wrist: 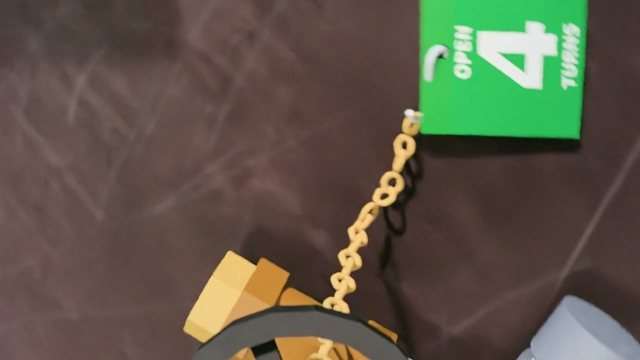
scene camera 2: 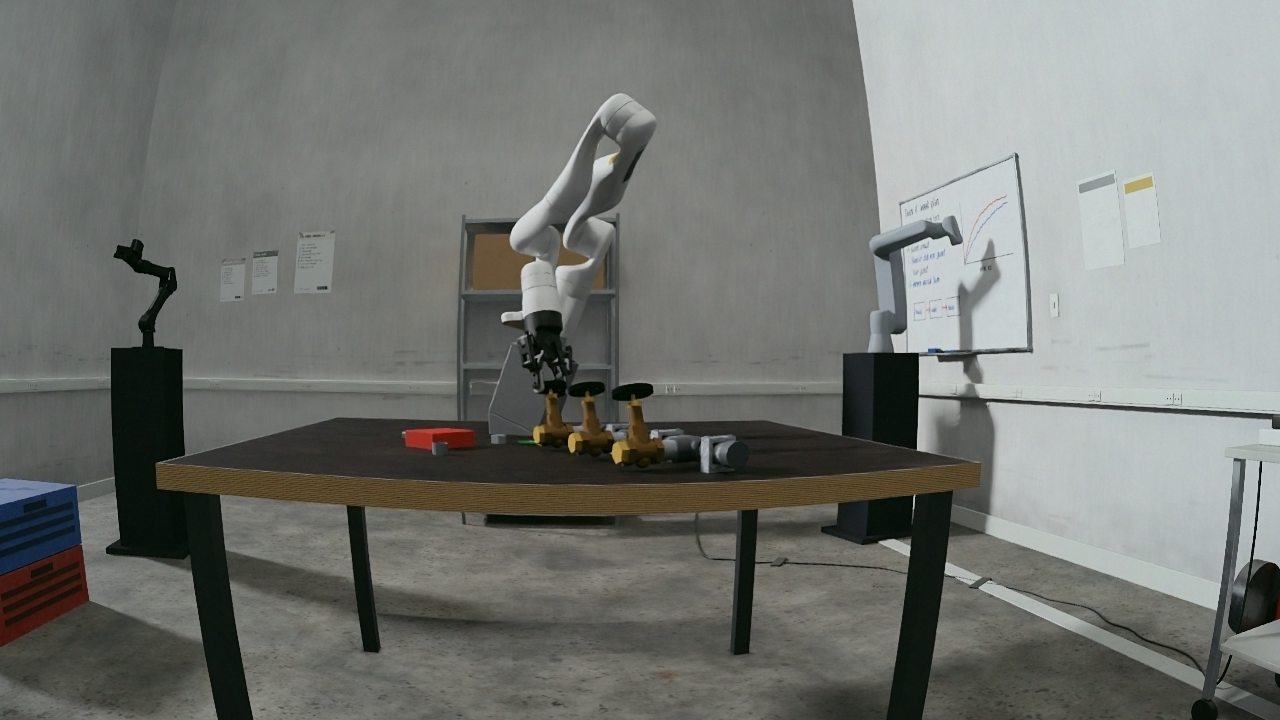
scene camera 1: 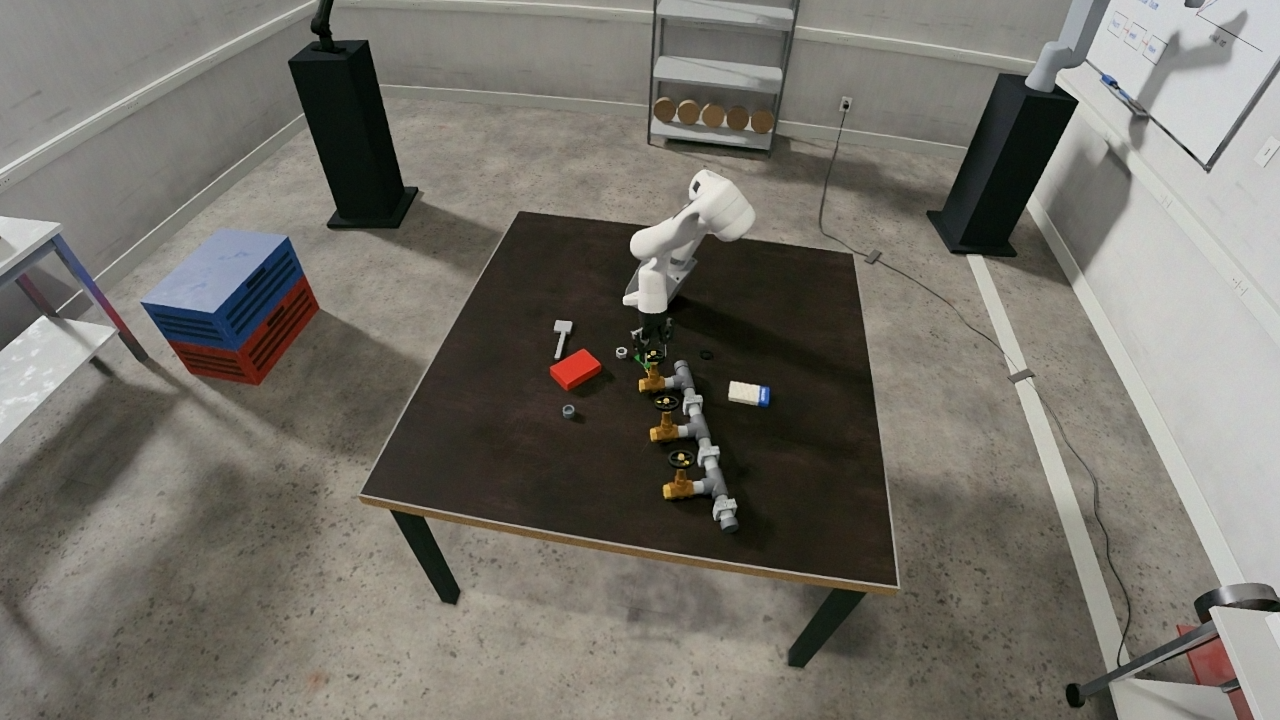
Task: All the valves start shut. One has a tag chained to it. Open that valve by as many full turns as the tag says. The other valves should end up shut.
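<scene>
I see a red block (scene camera 1: pixel 572 371), though in the wrist view it is out of frame. There is a white-and-blue box (scene camera 1: pixel 739 392) as well, and in the wrist view the box is out of frame too. As for my gripper (scene camera 2: pixel 551 394), I also see it (scene camera 1: pixel 653 359).
</scene>
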